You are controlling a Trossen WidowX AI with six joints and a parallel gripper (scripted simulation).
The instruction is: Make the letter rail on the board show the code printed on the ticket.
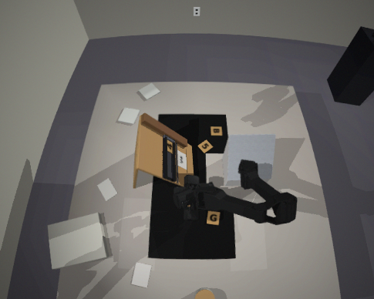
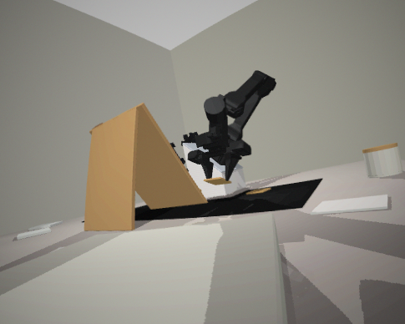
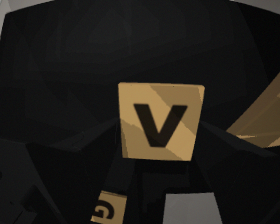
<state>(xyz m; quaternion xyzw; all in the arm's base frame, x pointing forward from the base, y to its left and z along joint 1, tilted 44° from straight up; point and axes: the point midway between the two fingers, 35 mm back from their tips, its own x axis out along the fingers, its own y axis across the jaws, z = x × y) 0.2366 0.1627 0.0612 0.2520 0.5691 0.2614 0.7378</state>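
Now: gripper tip 90 mm short of the tile marked 4, 220 mm to the left of it and 100 mm below it. The rest, counted from my gripper tip: black mat 50 mm behind, 150 mm to the right, 60 mm below; g tile 130 mm behind, 50 mm to the left, 60 mm below; v tile right at my gripper tip.
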